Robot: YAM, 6 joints.
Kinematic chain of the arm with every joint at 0, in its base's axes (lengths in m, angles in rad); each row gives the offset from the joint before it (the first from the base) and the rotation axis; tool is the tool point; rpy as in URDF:
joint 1: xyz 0 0 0.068 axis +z
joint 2: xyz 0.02 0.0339 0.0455 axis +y
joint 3: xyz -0.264 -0.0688 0 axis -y
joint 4: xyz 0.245 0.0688 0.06 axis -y
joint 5: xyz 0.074 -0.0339 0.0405 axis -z
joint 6: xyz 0.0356 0 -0.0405 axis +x
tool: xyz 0 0 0 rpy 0 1.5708 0
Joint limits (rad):
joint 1: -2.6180..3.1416
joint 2: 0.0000..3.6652
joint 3: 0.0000..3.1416
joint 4: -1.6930..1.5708
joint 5: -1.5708..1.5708
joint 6: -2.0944..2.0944
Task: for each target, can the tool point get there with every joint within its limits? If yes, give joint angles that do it. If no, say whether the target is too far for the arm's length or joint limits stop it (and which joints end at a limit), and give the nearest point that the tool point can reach.
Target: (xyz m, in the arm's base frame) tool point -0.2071 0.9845 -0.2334
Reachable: no: too far | nearest point -0.1256 0.5973 -0.0942 | short by 0.419 m
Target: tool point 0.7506 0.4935 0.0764
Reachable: no: too far | nearest point 0.5392 0.3545 0.0871 | short by 0.253 m
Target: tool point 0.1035 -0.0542 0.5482
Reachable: yes | joints 2.4302 0.4154 1.5296 -0.1235 0.8399 1.2073
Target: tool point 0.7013 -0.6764 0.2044
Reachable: no: too far | nearest point 0.4628 -0.4464 0.1728 | short by 0.333 m
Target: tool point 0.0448 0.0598 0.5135
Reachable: yes | joints 1.0066 0.8063 1.6028 -0.8665 0.1670 -1.2445
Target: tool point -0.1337 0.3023 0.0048
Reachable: yes | joints 1.9377 2.5005 1.4217 -1.2177 -0.4770 1.6938
